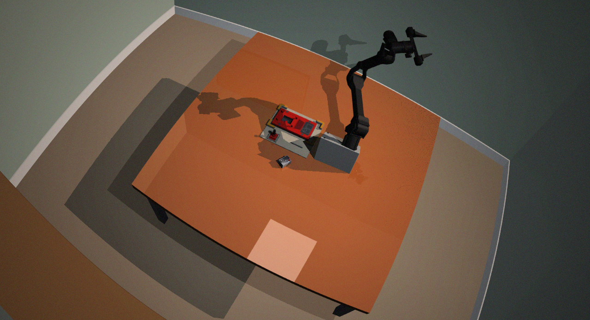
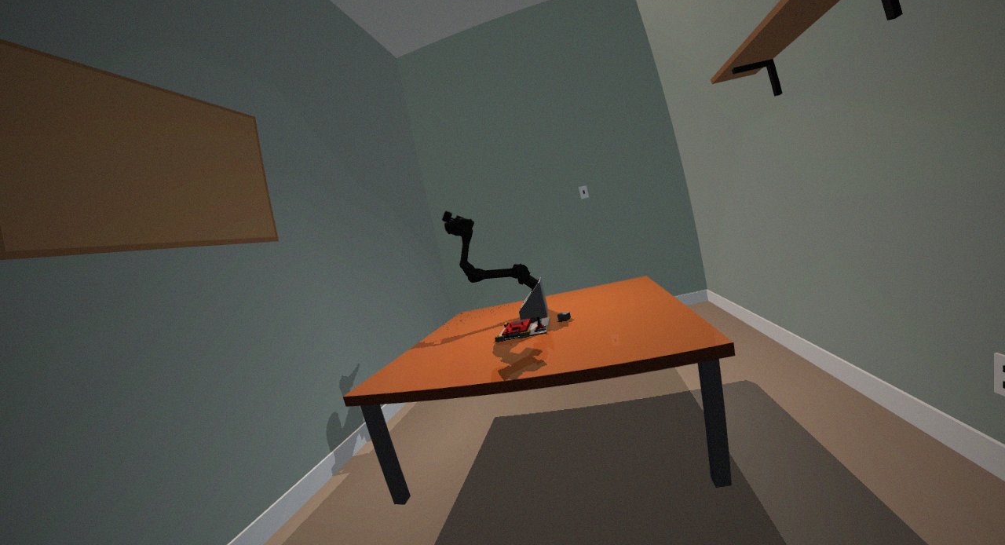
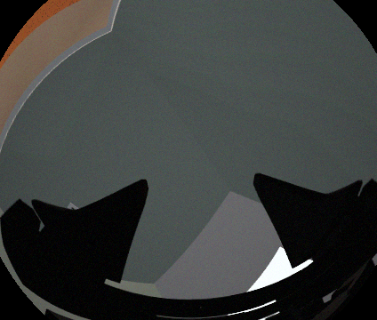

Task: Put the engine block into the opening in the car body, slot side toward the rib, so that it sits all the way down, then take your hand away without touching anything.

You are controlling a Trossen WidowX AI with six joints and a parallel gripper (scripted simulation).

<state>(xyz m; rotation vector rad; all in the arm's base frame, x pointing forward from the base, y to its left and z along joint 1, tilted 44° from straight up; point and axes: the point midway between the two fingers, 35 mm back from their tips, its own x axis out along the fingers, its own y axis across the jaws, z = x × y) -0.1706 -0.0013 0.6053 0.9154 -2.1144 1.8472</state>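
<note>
Right now my gripper tip is 61 cm above the grey engine block, 59 cm to the right of it and 36 cm short of it. From my gripper tip the other things lie so: grey base plate: 61 cm below, 43 cm ahead, 39 cm to the left.
</note>
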